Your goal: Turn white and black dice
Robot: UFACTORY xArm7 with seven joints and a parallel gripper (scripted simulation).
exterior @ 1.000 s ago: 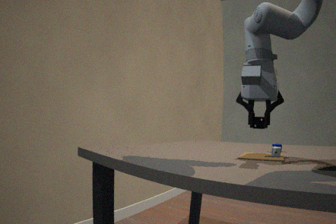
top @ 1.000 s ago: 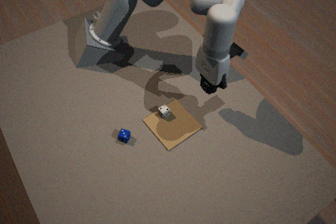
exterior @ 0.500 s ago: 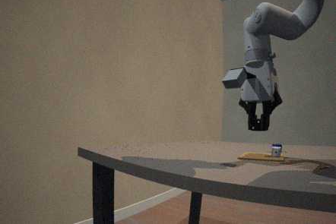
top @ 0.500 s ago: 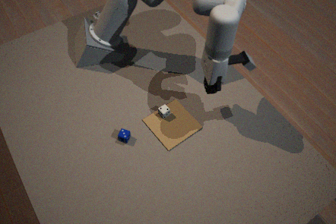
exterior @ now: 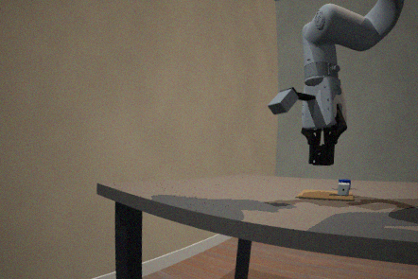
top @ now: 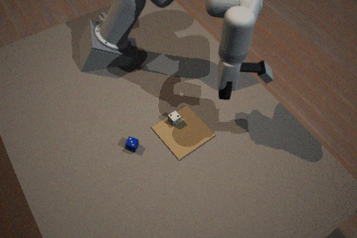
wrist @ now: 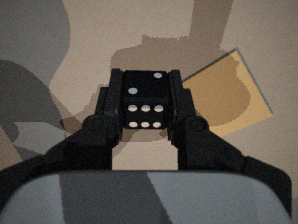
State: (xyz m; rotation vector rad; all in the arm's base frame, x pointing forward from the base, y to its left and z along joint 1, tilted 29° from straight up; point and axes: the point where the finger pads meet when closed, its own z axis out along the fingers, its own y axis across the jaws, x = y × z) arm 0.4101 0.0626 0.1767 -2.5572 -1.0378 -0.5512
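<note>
Right now my hand is 6 cm past the white die, 15 cm to the left of it and 9 cm above it. Also, from my hand: blue die: 6 cm behind, 30 cm to the right, 9 cm below; then black die: 1 cm below; then tan mat: 1 cm behind, 15 cm to the right, 10 cm below.
</note>
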